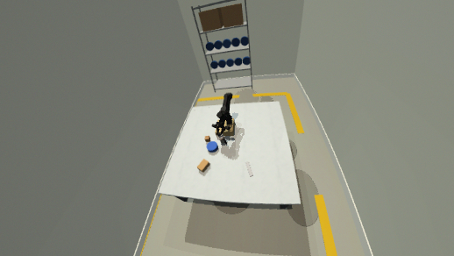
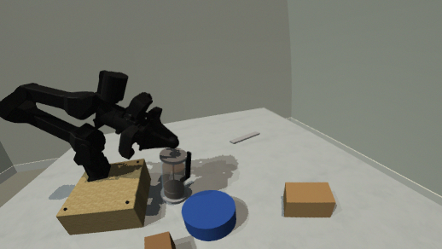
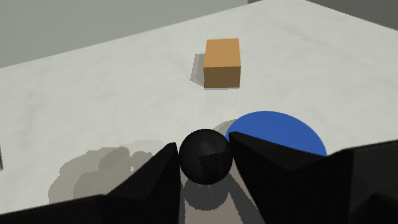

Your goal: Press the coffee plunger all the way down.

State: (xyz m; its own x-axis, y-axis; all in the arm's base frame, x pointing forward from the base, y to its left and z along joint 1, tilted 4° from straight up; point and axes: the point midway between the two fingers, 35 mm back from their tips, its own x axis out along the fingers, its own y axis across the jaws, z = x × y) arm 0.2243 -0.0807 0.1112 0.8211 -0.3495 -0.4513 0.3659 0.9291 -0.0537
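Right now the glass coffee press is 8 cm below my gripper tip, 2 cm to the left of it and 1 cm behind it. From my gripper tip the other things lie so: thin pale bar 32 cm ahead, 26 cm to the left, 17 cm below.
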